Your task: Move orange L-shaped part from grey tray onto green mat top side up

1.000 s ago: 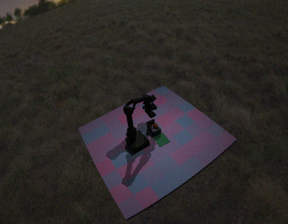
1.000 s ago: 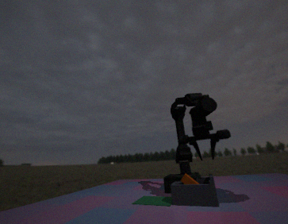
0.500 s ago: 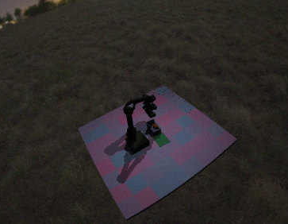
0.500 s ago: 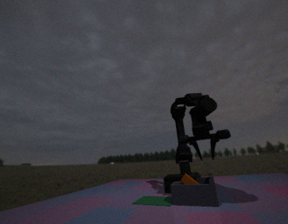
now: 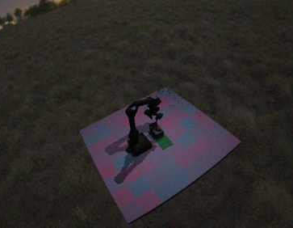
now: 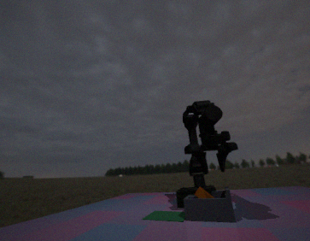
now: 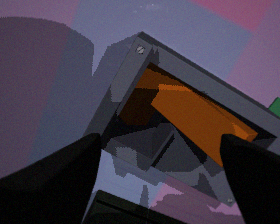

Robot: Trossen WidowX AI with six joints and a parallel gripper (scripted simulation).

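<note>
Right now my gripper tip is 100 mm above the orange L-shaped part, 20 mm to the left of it and 20 mm past it. The rest, counted from my gripper tip: green mat 190 mm to the right, 160 mm below, 30 mm behind.
</note>
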